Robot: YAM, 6 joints.
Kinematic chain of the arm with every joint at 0, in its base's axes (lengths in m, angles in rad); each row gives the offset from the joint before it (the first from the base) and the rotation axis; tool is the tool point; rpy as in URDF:
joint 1: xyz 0 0 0.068 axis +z
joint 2: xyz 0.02 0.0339 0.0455 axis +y
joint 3: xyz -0.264 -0.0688 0 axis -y
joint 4: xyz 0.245 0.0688 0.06 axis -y
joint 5: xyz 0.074 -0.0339 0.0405 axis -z
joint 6: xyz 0.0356 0 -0.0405 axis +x
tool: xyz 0 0 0 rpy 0 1.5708 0
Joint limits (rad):
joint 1: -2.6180..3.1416
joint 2: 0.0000..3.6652
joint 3: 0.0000..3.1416
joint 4: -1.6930..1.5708
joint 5: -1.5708..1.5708
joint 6: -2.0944..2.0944
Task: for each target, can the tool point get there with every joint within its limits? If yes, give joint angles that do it. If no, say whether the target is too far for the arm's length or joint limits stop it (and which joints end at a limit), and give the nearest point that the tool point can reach.
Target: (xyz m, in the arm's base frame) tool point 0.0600 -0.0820 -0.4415
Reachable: no: joint limits stop it (at a limit: joint 2) | nearest point 0.0767 -0.1048 -0.3603 | short by 0.086 m
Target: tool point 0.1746 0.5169 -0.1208
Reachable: yes | joints 1.2665 3.1704 2.0377 0.8479 0.3351 -1.5733
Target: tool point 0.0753 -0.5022 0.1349
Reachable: yes | joints -1.4889 2.6282 2.2936 -1.1697 -1.2654 -1.5283
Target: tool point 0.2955 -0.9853 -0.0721
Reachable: no: too far | nearest point 0.1826 -0.6087 0.0002 | short by 0.400 m
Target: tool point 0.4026 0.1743 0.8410
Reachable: no: too far | nearest point 0.3048 0.1320 0.6559 | short by 0.214 m
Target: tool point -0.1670 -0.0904 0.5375
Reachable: yes | joints 0.5144 0.2943 1.6679 -0.3148 -0.0969 0.0595
